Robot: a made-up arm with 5 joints.
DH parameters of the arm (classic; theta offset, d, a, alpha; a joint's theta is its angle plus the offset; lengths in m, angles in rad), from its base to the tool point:
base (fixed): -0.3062 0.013 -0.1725 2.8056
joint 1: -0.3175 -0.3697 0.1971 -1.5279
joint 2: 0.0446 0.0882 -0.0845 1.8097
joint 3: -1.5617 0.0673 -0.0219 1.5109
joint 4: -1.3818 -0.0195 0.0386 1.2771
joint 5: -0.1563 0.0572 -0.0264 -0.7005
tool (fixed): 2.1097 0.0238 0 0
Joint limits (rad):
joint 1: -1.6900..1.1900
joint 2: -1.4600..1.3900
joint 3: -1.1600..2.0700
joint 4: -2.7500..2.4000
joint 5: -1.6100..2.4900
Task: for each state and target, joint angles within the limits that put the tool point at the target. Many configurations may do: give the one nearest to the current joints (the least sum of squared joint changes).
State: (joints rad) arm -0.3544 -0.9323 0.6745 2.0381 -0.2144
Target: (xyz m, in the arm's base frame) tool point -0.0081 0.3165 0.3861
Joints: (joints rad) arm -1.1154 -1.4292 0.6904 1.9335 -0.2300
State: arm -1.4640 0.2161 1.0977 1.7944 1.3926
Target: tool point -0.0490 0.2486 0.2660
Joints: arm -1.6463 0.5031 1.3972 1.1523 1.0271
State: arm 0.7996 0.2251 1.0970 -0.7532 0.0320
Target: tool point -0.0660 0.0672 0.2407
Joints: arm 0.5606 0.4803 1.9313 -0.6827 -0.1280
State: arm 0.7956 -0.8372 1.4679 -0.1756 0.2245
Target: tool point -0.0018 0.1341 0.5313
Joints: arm 0.1952 -1.4600 1.5688 -0.1318 0.2197
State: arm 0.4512 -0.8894 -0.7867 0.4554 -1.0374
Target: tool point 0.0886 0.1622 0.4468
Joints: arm -0.4366 -1.3400 -0.5762 0.8701 -1.2214
